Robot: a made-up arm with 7 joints. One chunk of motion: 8 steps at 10 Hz.
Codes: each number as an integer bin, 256 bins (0 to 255) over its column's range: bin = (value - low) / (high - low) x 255, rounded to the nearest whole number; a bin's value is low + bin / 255 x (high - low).
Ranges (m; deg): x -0.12..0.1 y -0.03..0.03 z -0.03..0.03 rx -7..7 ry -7..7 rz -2..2
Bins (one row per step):
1: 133 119 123 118 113 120
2: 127 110 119 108 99 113
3: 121 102 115 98 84 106
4: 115 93 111 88 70 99
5: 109 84 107 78 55 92
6: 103 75 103 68 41 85
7: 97 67 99 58 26 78
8: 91 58 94 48 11 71
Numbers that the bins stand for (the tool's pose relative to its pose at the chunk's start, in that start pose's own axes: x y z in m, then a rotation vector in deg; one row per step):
1: -0.0053 -0.0020 -0.0011 -0.52 -0.80 -0.12
2: -0.0104 -0.0041 -0.0020 -1.07 -1.56 -0.23
3: -0.0156 -0.0060 -0.0029 -1.62 -2.39 -0.34
4: -0.0208 -0.0081 -0.0039 -2.17 -3.16 -0.45
5: -0.0260 -0.0102 -0.0048 -2.72 -3.98 -0.56
6: -0.0311 -0.0124 -0.0058 -3.27 -4.75 -0.67
7: -0.0363 -0.0142 -0.0067 -3.82 -5.57 -0.78
8: -0.0415 -0.0164 -0.0079 -4.36 -6.40 -0.89

